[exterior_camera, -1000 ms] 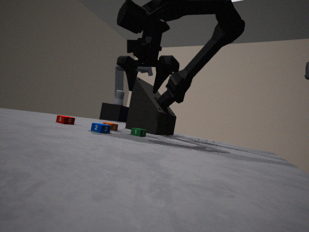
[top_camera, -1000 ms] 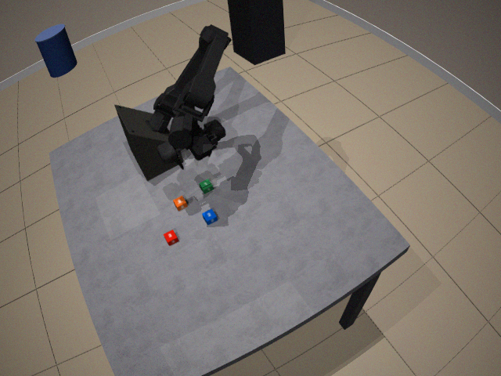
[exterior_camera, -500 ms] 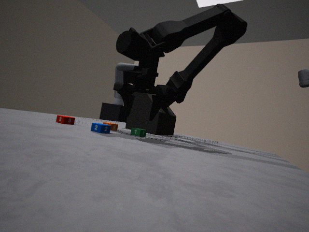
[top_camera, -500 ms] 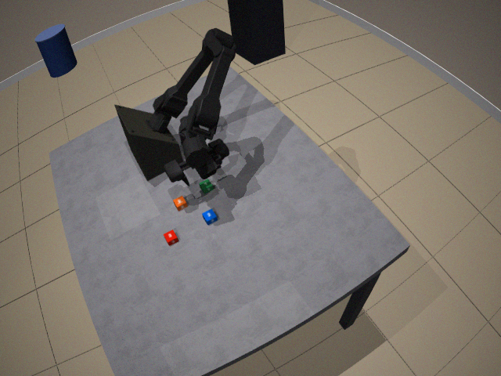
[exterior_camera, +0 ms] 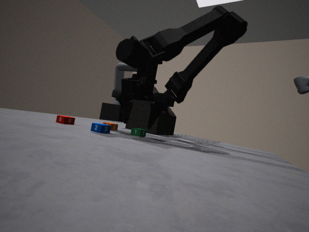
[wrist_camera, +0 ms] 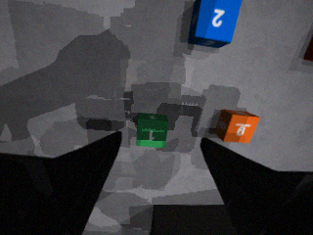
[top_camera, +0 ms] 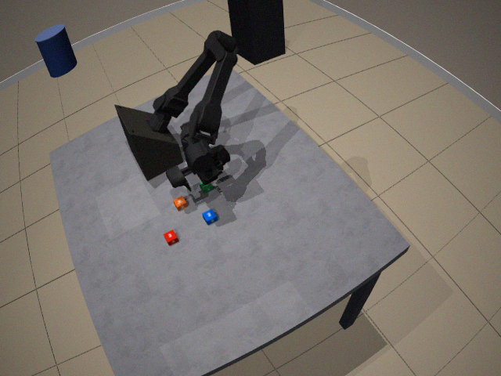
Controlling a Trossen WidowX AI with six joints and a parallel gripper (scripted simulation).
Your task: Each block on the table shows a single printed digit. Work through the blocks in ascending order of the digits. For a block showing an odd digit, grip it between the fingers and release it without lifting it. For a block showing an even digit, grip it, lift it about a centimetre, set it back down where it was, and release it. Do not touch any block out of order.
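Right now my gripper tip is 2 cm above the green block and 1 cm to the right of it. Also, from my gripper tip: orange block: 9 cm to the right, 2 cm below, 1 cm ahead; then blue block: 11 cm ahead, 4 cm to the right, 2 cm below; then red block: 17 cm to the right, 10 cm ahead, 2 cm below.
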